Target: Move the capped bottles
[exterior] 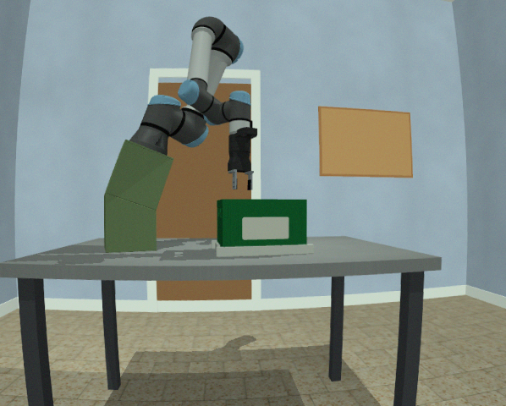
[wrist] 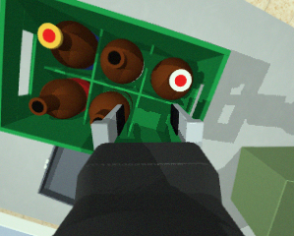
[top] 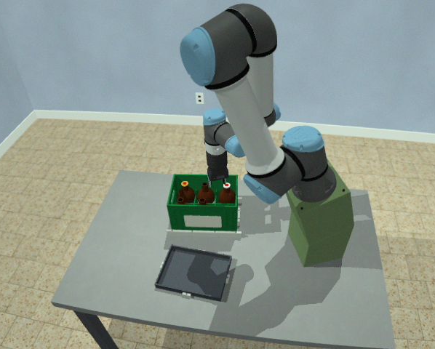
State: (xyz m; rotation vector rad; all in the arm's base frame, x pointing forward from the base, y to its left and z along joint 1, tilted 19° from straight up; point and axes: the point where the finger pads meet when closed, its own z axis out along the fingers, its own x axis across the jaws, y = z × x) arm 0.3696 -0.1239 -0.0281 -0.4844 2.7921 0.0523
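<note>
Now: hand 60 mm short of the green crate and 140 mm above it. The rest, counted from my hand: dark grey tray (60 mm ahead, 280 mm to the left, 210 mm below).
</note>
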